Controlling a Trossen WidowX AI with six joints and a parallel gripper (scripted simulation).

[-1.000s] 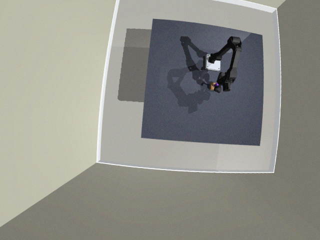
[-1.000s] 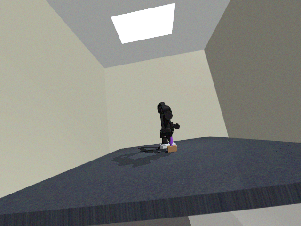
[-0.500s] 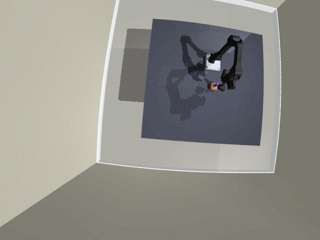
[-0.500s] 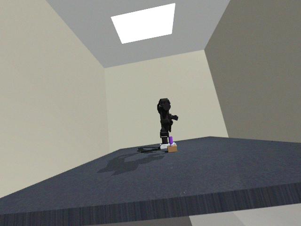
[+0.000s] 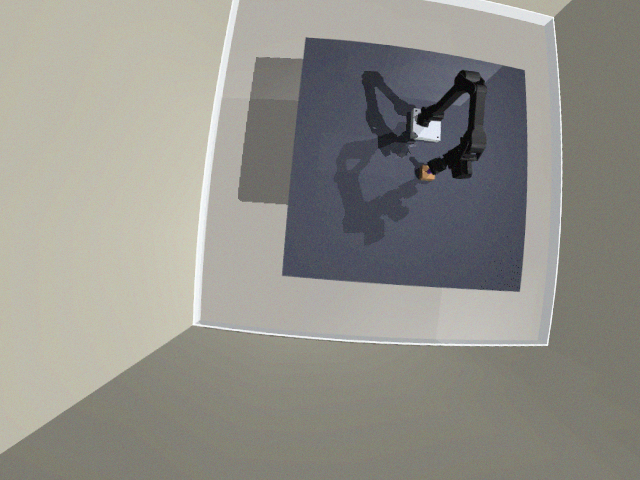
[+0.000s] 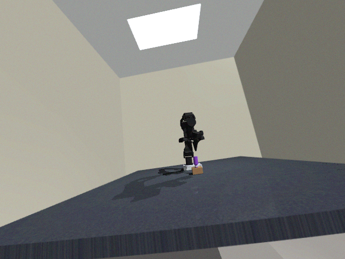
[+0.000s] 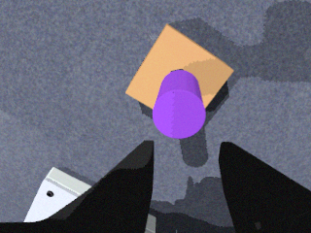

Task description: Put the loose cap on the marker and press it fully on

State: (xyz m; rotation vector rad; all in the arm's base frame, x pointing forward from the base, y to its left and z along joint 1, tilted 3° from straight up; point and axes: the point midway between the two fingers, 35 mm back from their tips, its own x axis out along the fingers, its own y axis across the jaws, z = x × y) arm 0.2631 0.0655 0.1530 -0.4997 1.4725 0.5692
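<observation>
My gripper tip is now 60 mm above the purple marker cap. Also, from my gripper tip: holder block: 130 mm below.
</observation>
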